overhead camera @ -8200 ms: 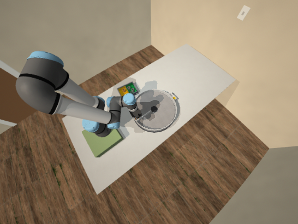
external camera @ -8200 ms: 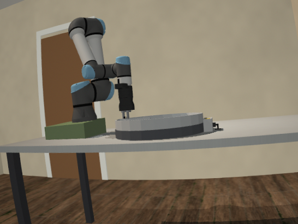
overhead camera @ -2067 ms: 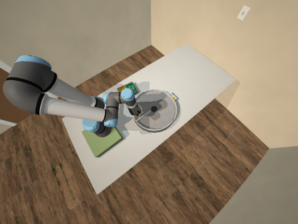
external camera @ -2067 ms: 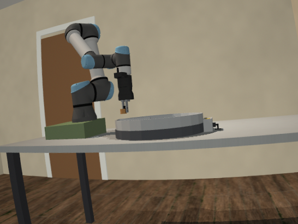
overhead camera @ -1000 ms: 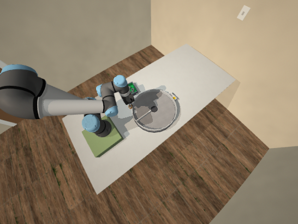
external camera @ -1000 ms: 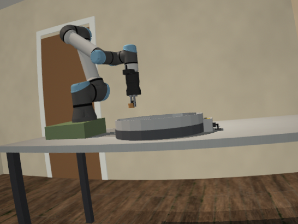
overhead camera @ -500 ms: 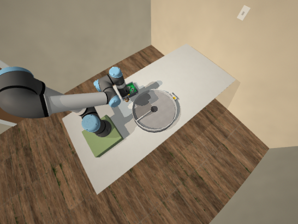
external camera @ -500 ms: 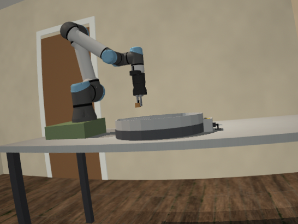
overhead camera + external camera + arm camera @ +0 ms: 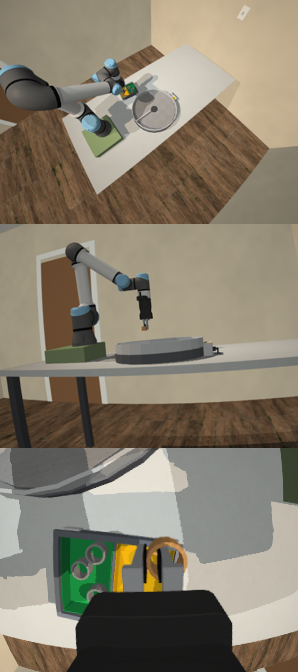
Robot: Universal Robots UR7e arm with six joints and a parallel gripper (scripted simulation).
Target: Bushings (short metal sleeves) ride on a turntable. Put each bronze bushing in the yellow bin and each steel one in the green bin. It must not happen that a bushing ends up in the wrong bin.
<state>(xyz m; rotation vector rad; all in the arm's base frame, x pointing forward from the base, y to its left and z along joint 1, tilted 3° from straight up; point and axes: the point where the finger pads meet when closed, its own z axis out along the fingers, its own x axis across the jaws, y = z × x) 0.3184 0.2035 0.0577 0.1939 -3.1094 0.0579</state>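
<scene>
My hand is 13 cm above the yellow bin, 8 cm to the right of it and 5 cm short of it. From my hand the other things lie so: grey turntable: 26 cm to the right, 17 cm ahead, 11 cm below.
</scene>
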